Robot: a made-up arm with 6 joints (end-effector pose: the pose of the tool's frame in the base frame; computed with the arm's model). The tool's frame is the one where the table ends. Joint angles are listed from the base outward.
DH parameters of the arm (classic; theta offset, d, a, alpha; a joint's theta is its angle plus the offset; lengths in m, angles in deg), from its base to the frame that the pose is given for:
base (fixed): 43.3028 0 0.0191 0
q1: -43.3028 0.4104 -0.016 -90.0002
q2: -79.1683 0 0.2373 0
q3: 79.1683 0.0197 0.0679 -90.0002
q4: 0 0.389 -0.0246 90.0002
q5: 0 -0.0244 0.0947 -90.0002
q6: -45.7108 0 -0.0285 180
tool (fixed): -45.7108 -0.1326 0 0
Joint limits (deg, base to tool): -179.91..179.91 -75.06..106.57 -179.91..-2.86 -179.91..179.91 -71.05..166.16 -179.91..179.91
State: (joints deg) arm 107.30 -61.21 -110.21 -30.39 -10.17 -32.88
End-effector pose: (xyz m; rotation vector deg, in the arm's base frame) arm 0.0829 -0.2699 1.0851 -66.10 161.90 -0.34
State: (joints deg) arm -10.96 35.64 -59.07 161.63 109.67 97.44
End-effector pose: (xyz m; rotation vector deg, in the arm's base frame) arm 0.5550 -0.0134 0.2842 -91.24 -109.16 50.58
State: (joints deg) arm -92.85 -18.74 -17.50 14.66 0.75 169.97
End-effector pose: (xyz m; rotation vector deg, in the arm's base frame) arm -0.0075 -0.3673 0.3119 -27.92 26.79 79.73
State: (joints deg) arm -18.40 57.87 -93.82 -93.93 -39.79 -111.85
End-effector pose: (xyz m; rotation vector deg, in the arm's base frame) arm 0.5652 0.0142 0.2163 60.44 32.44 -145.97
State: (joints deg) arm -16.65 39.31 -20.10 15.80 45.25 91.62
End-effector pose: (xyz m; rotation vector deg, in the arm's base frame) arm 0.0169 0.0476 0.0557 -43.39 64.01 -110.70
